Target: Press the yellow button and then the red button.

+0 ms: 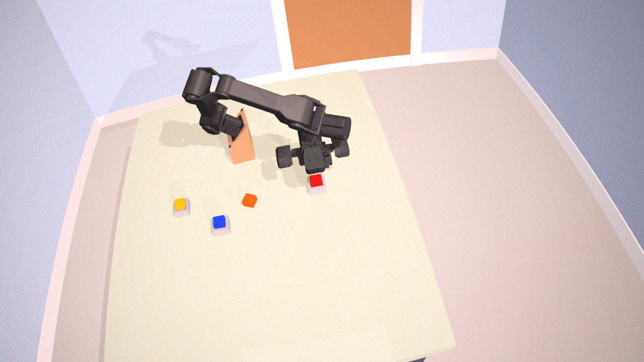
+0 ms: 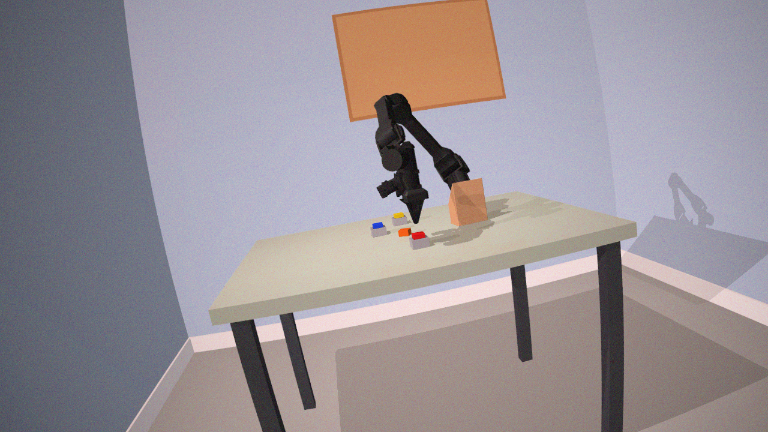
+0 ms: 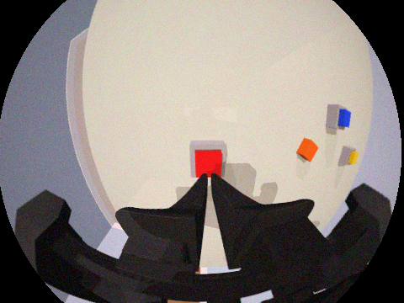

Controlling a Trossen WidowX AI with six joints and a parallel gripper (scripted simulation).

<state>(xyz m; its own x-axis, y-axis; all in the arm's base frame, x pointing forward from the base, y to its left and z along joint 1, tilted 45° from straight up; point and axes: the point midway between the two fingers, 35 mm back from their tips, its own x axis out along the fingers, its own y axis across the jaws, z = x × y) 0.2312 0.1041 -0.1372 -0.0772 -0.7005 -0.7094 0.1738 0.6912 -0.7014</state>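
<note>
The red button is 30 mm below my gripper tip. From my gripper tip the other things lie so: orange block: 20 mm behind, 200 mm to the right, 60 mm below; blue button: 30 mm ahead, 300 mm to the right, 30 mm below; yellow button: 70 mm behind, 400 mm to the right, 30 mm below.
</note>
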